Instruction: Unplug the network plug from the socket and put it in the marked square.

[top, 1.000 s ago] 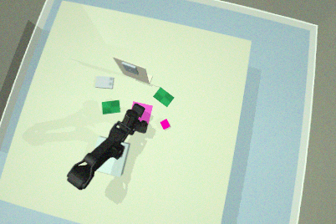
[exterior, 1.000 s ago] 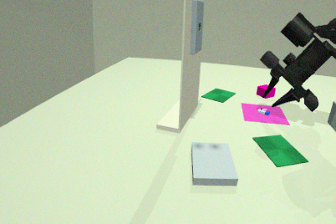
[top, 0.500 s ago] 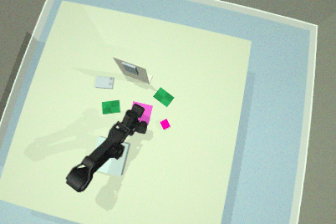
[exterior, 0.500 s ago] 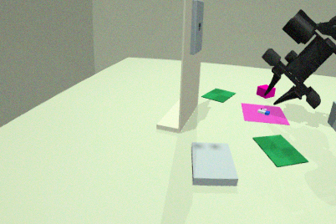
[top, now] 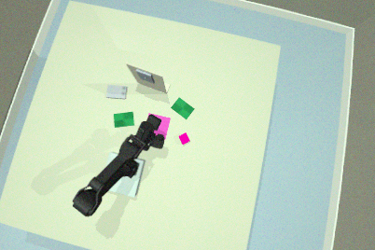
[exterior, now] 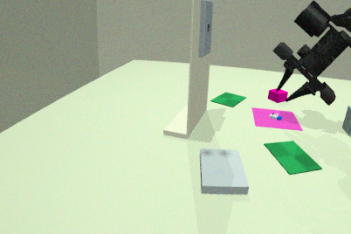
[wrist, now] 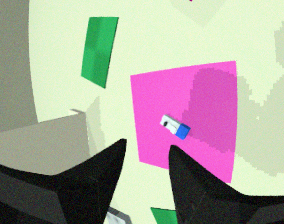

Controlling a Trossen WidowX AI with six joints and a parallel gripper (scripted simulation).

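Right now the blue network plug is 50 mm below my gripper tip and 10 mm ahead of it. Round my gripper tip: upright panel (200 mm ahead, 90 mm to the left, 70 mm above); then magenta marked square (60 mm below); then pale grey slab (270 mm to the left, 120 mm ahead, 50 mm below).
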